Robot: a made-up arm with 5 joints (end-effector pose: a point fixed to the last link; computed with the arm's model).
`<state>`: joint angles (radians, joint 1 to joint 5).
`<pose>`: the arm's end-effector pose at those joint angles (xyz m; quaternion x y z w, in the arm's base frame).
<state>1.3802 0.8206 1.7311 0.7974 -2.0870</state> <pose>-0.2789 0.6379 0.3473 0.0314 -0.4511 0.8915 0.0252</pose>
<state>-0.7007 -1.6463 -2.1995 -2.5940 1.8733</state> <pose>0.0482 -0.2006 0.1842 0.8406 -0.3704 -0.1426 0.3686</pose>
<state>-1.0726 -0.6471 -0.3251 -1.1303 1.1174</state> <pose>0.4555 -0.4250 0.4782 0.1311 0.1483 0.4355 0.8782</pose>
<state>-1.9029 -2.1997 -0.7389 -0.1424 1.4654</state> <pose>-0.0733 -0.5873 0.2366 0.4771 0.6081 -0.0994 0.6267</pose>
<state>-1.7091 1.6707 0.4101 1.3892 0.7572</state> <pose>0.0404 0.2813 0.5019 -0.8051 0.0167 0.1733 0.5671</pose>
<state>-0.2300 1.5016 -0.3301 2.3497 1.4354</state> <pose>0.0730 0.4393 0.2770 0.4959 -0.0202 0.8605 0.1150</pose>
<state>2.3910 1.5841 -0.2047 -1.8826 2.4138</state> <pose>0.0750 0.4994 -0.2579 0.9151 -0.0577 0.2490 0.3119</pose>
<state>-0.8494 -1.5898 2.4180 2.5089 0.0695</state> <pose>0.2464 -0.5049 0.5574 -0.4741 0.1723 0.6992 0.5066</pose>
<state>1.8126 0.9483 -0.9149 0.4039 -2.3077</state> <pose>0.2694 0.2418 -0.0192 0.6302 -0.7080 0.1206 0.2950</pose>
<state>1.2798 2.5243 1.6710 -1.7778 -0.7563</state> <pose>0.2415 0.1863 0.2918 -0.8119 0.5486 -0.0682 0.1875</pose>
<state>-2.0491 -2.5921 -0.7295 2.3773 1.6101</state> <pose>-0.2085 -0.3586 0.1286 -0.4064 -0.7494 -0.3964 0.3408</pose>
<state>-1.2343 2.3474 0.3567 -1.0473 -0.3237</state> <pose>0.1241 0.0703 0.2014 -0.4748 0.5791 0.6608 0.0510</pose>
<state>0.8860 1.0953 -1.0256 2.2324 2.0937</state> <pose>-0.0651 0.0737 0.5462 0.0857 -0.7023 0.6873 0.1646</pose>
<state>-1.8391 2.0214 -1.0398 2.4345 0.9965</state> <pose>-0.1682 0.1469 0.2174 0.8307 0.5063 0.2198 0.0724</pose>
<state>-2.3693 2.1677 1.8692 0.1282 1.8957</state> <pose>0.1877 -0.0538 0.6303 -0.1427 -0.5030 0.5400 0.6596</pose>
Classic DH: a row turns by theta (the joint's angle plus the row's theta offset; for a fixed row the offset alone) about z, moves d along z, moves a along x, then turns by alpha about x. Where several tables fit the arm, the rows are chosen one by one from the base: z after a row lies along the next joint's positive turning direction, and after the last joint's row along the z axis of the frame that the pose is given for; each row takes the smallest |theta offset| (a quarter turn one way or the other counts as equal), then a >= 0, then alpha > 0; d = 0 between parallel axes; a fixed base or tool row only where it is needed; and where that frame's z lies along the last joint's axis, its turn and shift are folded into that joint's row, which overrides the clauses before.
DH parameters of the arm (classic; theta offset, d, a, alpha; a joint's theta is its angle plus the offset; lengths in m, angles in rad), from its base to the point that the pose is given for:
base (fixed): 0 0.198 0 1.5708
joint 1: 1.5708 0.092 0.163 -1.5708
joint 2: 0 0.165 0.318 1.5708
joint 3: -1.5708 -0.065 0.054 1.5708
joint 4: -1.5708 0.053 0.152 1.5708
joint 5: 0 0.089 -0.333 1.5708
tool (fixed): -1.5708 -0.076 0 0

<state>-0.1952 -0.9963 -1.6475 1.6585 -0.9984</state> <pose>-0.4526 -0.2199 0.7208 0.0427 0.5612 -0.5082 0.6519</pose>
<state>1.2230 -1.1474 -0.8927 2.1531 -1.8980</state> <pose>-0.1084 0.0666 0.0301 0.8022 -0.3120 -0.4315 0.2699</pose>
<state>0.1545 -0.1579 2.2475 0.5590 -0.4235</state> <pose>0.0011 -0.1470 0.7783 0.3566 -0.8975 0.0241 0.2583</pose>
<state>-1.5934 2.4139 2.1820 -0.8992 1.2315</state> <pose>0.0369 0.0595 0.5682 0.2232 -0.7266 0.6469 0.0609</pose>
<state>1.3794 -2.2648 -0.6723 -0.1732 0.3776</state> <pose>0.1086 -0.2516 0.0070 0.3849 -0.3349 0.7564 0.4093</pose>
